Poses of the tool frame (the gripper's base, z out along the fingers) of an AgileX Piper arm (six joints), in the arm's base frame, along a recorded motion.
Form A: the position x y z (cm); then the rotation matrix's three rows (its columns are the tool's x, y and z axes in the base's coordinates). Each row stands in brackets.
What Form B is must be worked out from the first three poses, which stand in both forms.
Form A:
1: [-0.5 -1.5 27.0], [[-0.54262 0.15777 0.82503], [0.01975 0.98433 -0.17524], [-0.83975 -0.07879 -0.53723]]
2: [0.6 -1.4 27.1], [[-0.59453 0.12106 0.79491], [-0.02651 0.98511 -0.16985], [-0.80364 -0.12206 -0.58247]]
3: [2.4 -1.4 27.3], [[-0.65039 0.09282 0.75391], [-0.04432 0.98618 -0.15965], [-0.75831 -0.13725 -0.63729]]
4: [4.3 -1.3 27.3], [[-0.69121 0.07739 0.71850], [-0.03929 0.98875 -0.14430], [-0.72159 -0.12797 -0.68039]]
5: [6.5 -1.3 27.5], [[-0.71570 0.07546 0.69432], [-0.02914 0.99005 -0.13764], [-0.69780 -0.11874 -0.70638]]
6: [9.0 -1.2 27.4], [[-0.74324 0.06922 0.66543], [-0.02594 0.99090 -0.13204], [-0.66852 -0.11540 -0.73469]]
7: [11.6 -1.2 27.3], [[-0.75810 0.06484 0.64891], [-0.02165 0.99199 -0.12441], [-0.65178 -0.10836 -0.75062]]
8: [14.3 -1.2 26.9], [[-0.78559 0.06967 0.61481], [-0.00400 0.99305 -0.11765], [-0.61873 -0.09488 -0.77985]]
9: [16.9 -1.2 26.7], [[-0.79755 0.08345 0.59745], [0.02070 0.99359 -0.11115], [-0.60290 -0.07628 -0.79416]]
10: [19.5 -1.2 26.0], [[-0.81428 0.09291 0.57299], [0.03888 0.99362 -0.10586], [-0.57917 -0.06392 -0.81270]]
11: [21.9 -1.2 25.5], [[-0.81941 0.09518 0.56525], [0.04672 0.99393 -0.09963], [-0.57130 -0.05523 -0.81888]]
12: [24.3 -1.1 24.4], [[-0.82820 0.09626 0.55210], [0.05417 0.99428 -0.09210], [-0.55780 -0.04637 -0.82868]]
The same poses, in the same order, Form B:
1: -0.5 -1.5 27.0 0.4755 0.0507 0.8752 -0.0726
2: 0.6 -1.4 27.1 0.4495 0.0266 0.8891 -0.0821
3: 2.4 -1.4 27.3 0.4179 0.0134 0.9047 -0.0820
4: 4.3 -1.3 27.3 0.3928 0.0104 0.9166 -0.0743
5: 6.5 -1.3 27.5 0.3768 0.0125 0.9236 -0.0694
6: 9.0 -1.2 27.4 0.3581 0.0116 0.9312 -0.0664
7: 11.6 -1.2 27.3 0.3476 0.0115 0.9355 -0.0622
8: 14.3 -1.2 26.9 0.3270 0.0174 0.9432 -0.0563
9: 16.9 -1.2 26.7 0.3170 0.0275 0.9467 -0.0495
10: 19.5 -1.2 26.0 0.3028 0.0346 0.9514 -0.0446
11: 21.9 -1.2 25.5 0.2982 0.0372 0.9529 -0.0406
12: 24.3 -1.1 24.4 0.2904 0.0394 0.9554 -0.0362
